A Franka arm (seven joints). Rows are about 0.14 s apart.
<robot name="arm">
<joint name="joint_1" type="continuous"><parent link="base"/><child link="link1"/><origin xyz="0 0 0.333" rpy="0 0 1.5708"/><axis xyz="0 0 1"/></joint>
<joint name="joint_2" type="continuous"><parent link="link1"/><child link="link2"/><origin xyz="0 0 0" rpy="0 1.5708 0"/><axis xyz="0 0 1"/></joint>
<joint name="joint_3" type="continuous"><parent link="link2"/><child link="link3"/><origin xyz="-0.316 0 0" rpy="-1.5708 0 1.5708"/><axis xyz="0 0 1"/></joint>
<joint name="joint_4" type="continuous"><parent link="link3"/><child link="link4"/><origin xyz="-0.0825 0 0" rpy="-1.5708 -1.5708 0"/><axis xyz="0 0 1"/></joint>
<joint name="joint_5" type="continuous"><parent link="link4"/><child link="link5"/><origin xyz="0.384 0.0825 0" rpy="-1.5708 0 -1.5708"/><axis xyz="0 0 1"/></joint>
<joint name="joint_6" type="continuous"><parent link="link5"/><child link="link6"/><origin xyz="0 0 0" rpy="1.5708 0 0"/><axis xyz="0 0 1"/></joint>
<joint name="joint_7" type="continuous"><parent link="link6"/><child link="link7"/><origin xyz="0.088 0 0" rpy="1.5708 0 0"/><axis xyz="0 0 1"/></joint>
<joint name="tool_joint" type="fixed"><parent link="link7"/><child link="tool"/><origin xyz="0 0 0.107"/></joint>
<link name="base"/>
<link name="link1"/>
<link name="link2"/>
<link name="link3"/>
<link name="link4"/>
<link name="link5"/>
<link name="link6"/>
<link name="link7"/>
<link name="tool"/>
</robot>
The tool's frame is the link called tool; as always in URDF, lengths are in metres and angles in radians. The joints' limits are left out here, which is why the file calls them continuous.
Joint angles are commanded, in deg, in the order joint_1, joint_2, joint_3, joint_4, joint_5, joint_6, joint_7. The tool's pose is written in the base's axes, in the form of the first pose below.
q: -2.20, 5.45, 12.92, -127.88, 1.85, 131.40, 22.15
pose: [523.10 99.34 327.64], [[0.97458 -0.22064 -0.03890], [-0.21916 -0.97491 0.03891], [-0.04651 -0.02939 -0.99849]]
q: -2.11, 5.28, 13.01, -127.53, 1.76, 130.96, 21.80
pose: [523.84 101.13 331.13], [[0.97692 -0.21032 -0.03743], [-0.20894 -0.97721 0.03752], [-0.04447 -0.02883 -0.99859]]
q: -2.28, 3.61, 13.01, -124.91, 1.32, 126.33, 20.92
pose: [528.42 100.32 359.17], [[0.98066 -0.19119 -0.04192], [-0.19025 -0.98141 0.02538], [-0.04600 -0.01691 -0.99880]]
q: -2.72, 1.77, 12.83, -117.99, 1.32, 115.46, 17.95
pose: [537.59 96.61 414.46], [[0.98608 -0.14693 -0.07780], [-0.14626 -0.98914 0.01421], [-0.07905 -0.00264 -0.99687]]
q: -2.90, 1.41, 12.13, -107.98, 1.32, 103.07, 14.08
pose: [548.10 90.22 481.50], [[0.98951 -0.09071 -0.11247], [-0.09020 -0.99588 0.00967], [-0.11288 0.00057 -0.99361]]
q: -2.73, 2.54, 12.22, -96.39, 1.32, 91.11, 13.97
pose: [553.26 92.77 549.55], [[0.98716 -0.07958 -0.13852], [-0.07901 -0.99683 0.00965], [-0.13885 0.00142 -0.99031]]
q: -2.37, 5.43, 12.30, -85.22, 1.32, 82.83, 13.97
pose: [561.02 94.93 601.19], [[0.98782 -0.06937 -0.13929], [-0.06734 -0.99754 0.01922], [-0.14028 -0.00961 -0.99007]]
